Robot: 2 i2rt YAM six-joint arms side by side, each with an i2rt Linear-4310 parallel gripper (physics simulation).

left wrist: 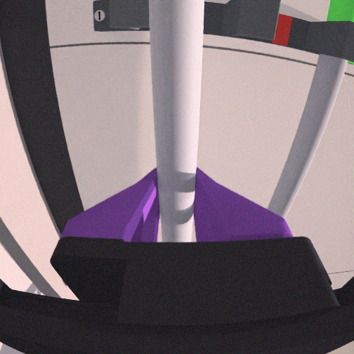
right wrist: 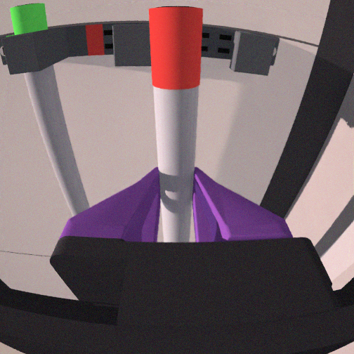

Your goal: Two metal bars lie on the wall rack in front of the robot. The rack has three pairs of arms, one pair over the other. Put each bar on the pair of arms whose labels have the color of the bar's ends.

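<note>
A light grey bar [left wrist: 176,100] [right wrist: 175,125] runs up the middle of both wrist views. Its red end [right wrist: 176,47] shows in the right wrist view; its end in the left wrist view is out of frame. My left gripper [left wrist: 176,175] and my right gripper [right wrist: 176,175], both with purple fingers, are shut on this bar. The other bar [left wrist: 305,145] [right wrist: 52,115] has green ends [left wrist: 342,9] [right wrist: 29,19] and lies at a dark rack arm [left wrist: 327,37] [right wrist: 35,52]. A red label [left wrist: 282,30] [right wrist: 95,40] is beside another arm [left wrist: 252,20] [right wrist: 131,46].
The dark rack side [left wrist: 215,20] [right wrist: 75,40] crosses the top of both views, behind the held bar. A further block-like arm [right wrist: 251,52] stands right of the red end in the right wrist view. A screw [left wrist: 99,15] marks the rack part at the top left of the left view.
</note>
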